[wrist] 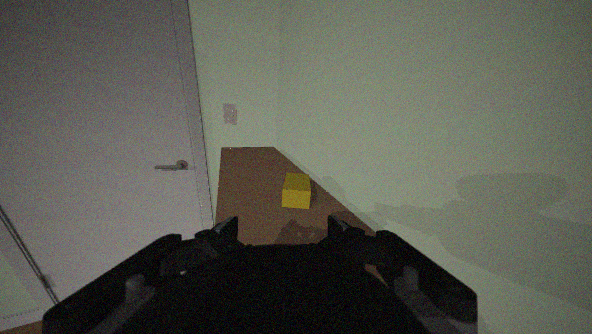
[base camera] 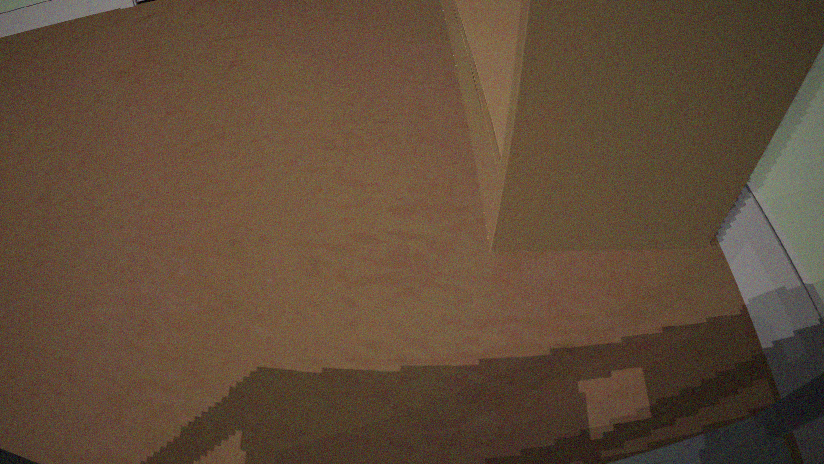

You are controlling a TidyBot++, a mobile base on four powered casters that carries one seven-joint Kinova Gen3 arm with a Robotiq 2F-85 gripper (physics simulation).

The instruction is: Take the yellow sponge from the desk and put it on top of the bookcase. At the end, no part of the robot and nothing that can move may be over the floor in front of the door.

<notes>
The pictures show: my gripper, a yellow sponge, a grey door and a wooden bookcase.
</notes>
